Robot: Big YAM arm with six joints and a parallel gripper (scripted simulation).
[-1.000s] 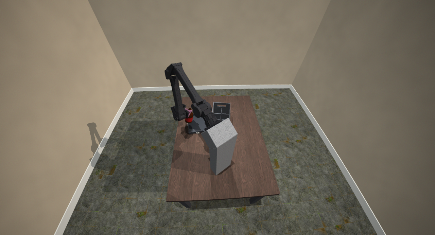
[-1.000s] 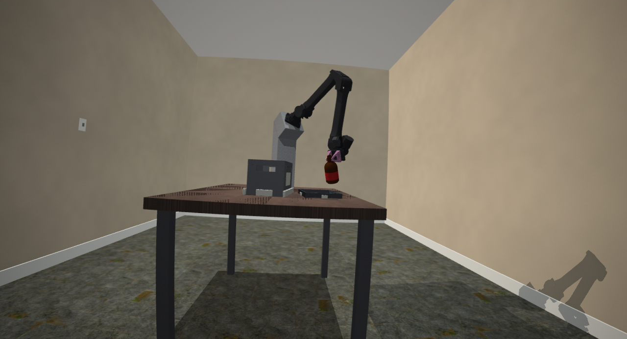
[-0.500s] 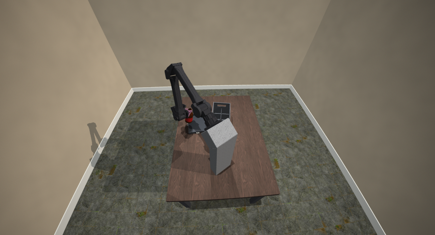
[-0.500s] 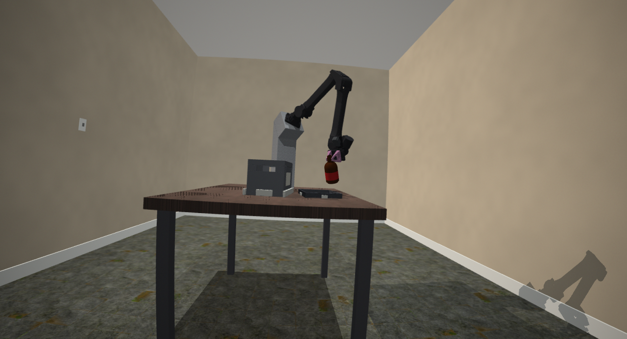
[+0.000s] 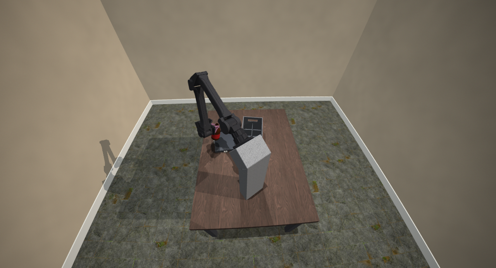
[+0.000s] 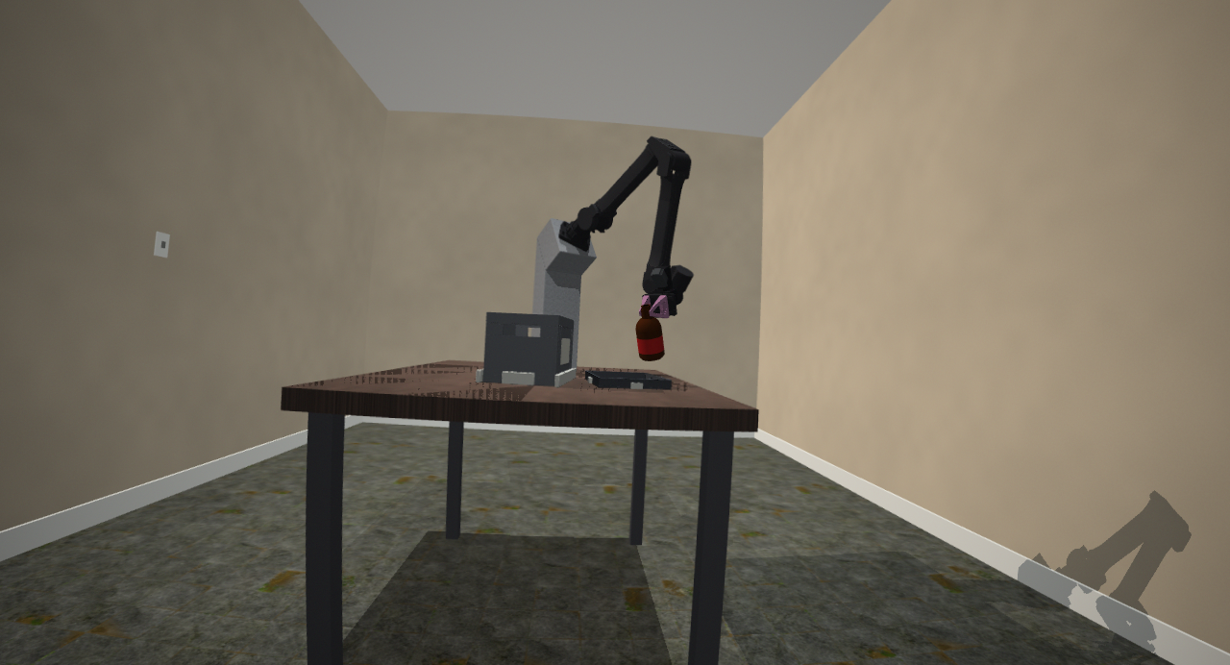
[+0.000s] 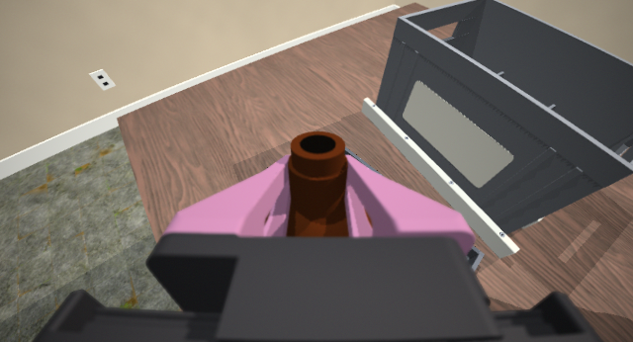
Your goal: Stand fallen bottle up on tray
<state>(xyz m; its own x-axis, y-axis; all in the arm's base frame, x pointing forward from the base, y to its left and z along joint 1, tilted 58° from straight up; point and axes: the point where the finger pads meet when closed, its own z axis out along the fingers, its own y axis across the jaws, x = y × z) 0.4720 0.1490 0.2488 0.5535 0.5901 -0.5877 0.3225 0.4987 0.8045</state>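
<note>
My hand is 20 mm past the brown bottle, 10 mm to the right of it and 50 mm above it. Round my hand: dark grey tray 10 mm behind, 50 mm to the right, 190 mm below; then dark crate 20 mm ahead, 310 mm to the right, 120 mm below.
</note>
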